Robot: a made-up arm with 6 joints. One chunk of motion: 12 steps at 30 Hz.
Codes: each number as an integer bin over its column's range. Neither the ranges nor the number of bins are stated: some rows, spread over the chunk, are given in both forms.
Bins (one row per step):
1: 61 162 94 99 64 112
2: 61 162 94 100 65 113
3: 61 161 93 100 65 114
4: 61 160 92 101 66 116
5: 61 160 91 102 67 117
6: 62 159 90 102 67 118
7: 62 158 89 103 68 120
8: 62 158 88 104 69 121
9: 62 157 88 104 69 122
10: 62 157 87 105 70 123
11: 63 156 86 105 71 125
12: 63 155 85 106 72 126
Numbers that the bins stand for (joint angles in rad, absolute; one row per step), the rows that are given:
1: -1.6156 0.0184 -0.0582 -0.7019 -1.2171 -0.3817
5: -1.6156 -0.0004 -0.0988 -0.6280 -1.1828 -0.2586
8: -1.5917 -0.0191 -0.1394 -0.5787 -1.1599 -0.1601
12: -1.5679 -0.0473 -0.1800 -0.5295 -1.1255 -0.0369
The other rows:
2: -1.6156 0.0184 -0.0582 -0.6773 -1.2057 -0.3571
3: -1.6156 0.0090 -0.0718 -0.6773 -1.2057 -0.3325
4: -1.6156 -0.0004 -0.0853 -0.6526 -1.1942 -0.2832
6: -1.5917 -0.0098 -0.1124 -0.6280 -1.1828 -0.2340
7: -1.5917 -0.0191 -0.1259 -0.6034 -1.1713 -0.1847
9: -1.5917 -0.0285 -0.1394 -0.5787 -1.1599 -0.1355
10: -1.5917 -0.0285 -0.1529 -0.5541 -1.1484 -0.1108
11: -1.5679 -0.0379 -0.1665 -0.5541 -1.1370 -0.0616

